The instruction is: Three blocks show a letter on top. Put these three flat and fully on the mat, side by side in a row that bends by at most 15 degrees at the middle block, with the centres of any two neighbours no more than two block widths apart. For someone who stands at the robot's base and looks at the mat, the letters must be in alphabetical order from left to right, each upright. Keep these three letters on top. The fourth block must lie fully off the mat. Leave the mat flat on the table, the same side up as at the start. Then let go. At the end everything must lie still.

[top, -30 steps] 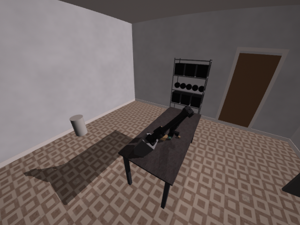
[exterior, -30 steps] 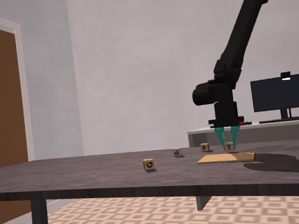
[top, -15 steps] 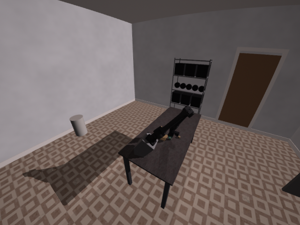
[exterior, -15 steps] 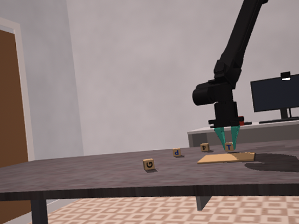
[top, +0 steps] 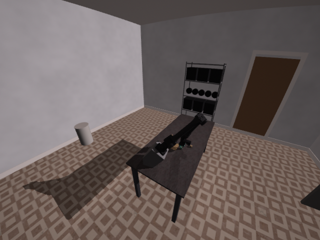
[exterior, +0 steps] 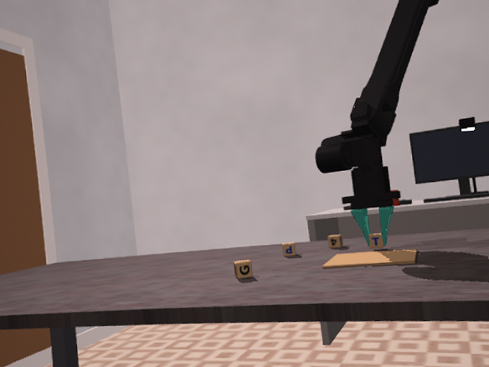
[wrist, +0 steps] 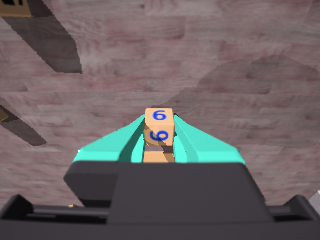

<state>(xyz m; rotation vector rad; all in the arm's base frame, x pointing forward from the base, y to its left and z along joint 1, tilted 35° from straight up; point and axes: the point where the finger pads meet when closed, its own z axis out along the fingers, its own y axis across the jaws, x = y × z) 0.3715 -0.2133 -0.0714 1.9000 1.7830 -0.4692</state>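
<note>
Now: hand right at the block. From my hand the other things lie so: mat (12 cm to the left, 1 cm below).
</note>
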